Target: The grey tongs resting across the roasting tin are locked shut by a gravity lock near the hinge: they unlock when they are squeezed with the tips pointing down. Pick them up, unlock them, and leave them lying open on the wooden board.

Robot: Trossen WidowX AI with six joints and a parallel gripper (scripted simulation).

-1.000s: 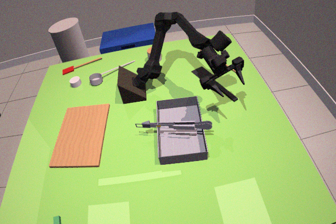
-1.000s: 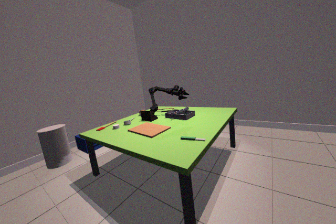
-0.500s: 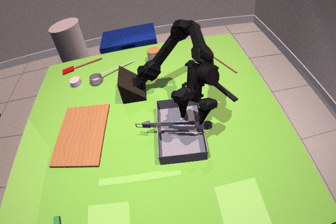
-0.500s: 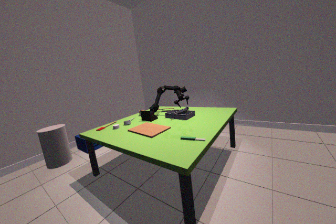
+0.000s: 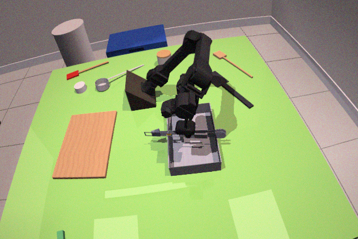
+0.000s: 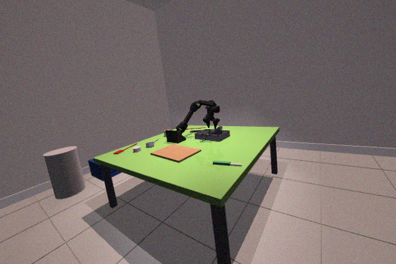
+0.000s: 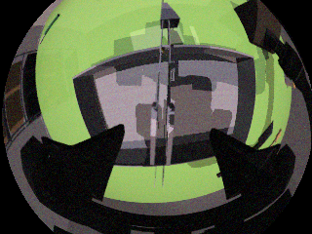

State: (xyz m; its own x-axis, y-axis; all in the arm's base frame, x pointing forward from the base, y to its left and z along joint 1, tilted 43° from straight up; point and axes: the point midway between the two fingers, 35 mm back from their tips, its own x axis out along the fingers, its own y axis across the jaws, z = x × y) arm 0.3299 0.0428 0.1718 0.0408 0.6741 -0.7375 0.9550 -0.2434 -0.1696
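The dark roasting tin is 70 mm below my gripper tip, 10 mm to the left of it and 10 mm behind it. Also, from my gripper tip: wood-topped pot (600 mm behind, 60 mm below, 40 mm to the right); wooden board (450 mm to the right, 100 mm behind, 90 mm below); black spatula (300 mm behind, 230 mm to the left, 90 mm below).
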